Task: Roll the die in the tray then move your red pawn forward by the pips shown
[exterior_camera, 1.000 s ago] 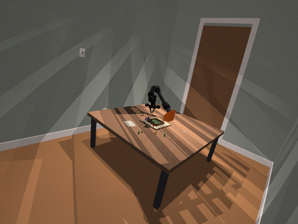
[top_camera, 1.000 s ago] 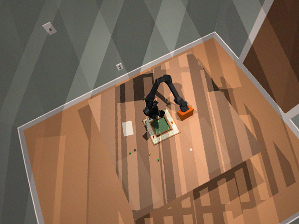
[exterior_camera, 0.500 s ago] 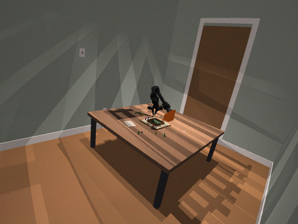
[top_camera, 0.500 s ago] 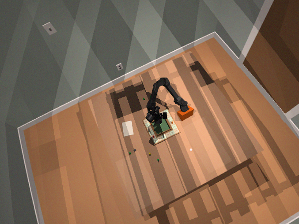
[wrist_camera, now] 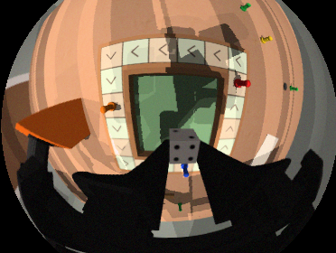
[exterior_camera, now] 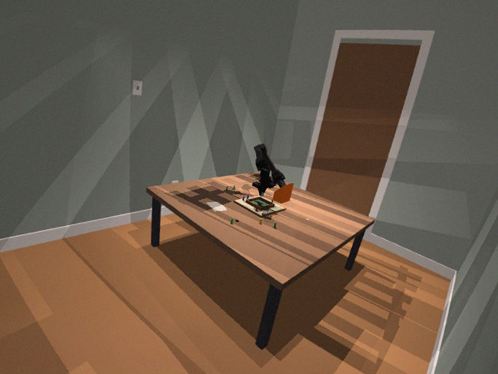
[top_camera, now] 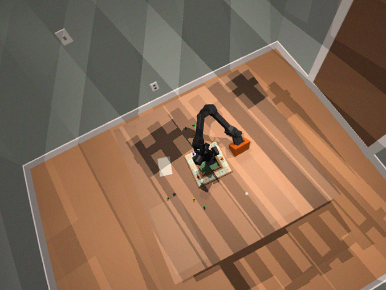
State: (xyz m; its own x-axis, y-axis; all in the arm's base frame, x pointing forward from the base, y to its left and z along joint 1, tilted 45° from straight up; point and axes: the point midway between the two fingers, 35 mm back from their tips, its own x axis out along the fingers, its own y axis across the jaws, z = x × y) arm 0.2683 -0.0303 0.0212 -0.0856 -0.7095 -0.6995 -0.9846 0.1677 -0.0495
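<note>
Now: the red pawn 120 mm ahead of my gripper tip, 50 mm to the left of it and 60 mm below it. Round my gripper tip: grey-white die (right at my gripper tip); green felt tray (80 mm below); blue pawn (10 mm ahead, 110 mm to the right, 60 mm below).
</note>
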